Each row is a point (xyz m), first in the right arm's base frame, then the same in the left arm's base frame.
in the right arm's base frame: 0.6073 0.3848 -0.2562
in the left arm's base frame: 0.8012 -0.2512 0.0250
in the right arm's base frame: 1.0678 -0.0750 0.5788
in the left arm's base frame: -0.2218 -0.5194 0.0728
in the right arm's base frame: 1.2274 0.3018 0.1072
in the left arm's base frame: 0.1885 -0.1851 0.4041
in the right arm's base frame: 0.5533 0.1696 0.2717
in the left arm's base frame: 0.3247 -0.4030 -0.2539
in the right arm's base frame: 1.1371 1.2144 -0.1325
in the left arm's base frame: 0.6108 0.6625 0.3615
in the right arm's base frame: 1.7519 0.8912 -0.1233
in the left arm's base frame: 0.2639 0.4474 0.9236
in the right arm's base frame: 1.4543 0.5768 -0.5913
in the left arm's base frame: 0.7470 0.0316 0.9102
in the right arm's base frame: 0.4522 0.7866 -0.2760
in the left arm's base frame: 0.9645 0.1141 -0.1355
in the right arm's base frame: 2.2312 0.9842 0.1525
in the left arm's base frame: -0.1755 0.6517 1.2058
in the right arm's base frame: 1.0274 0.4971 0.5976
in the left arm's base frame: -0.1117 0.0362 -0.0197
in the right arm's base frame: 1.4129 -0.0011 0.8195
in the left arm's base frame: -0.5736 -0.3602 0.2554
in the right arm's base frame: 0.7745 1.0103 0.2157
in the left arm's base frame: 0.4325 0.4483 -0.1041
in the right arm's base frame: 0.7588 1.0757 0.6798
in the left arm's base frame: 0.0474 0.5691 -0.3428
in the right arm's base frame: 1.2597 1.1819 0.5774
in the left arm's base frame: -0.0696 0.7414 0.1361
